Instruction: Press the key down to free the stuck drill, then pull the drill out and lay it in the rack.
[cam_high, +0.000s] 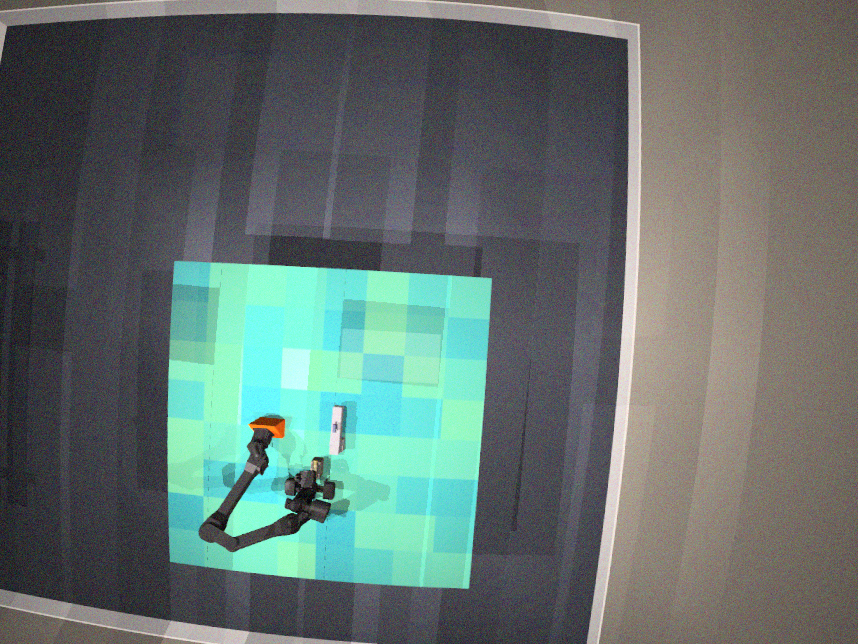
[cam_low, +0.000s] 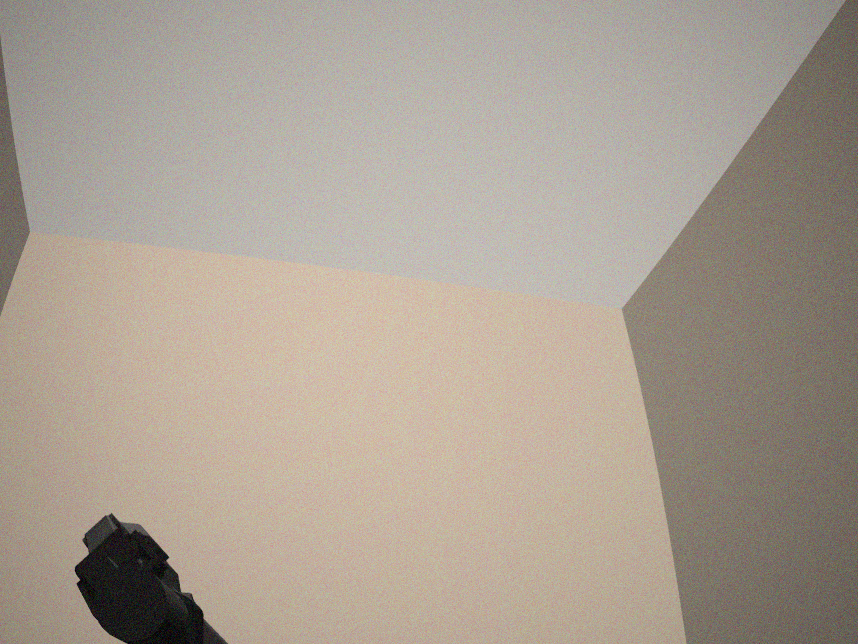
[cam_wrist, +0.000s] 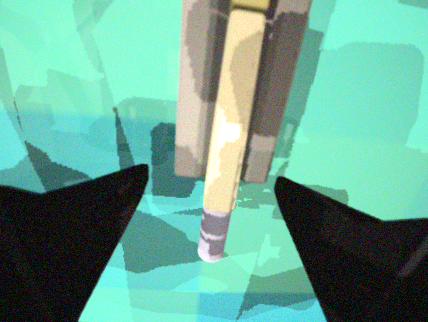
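The drill lies 1 cm ahead of my gripper tip, 4 cm to the left of it and 3 cm above it.
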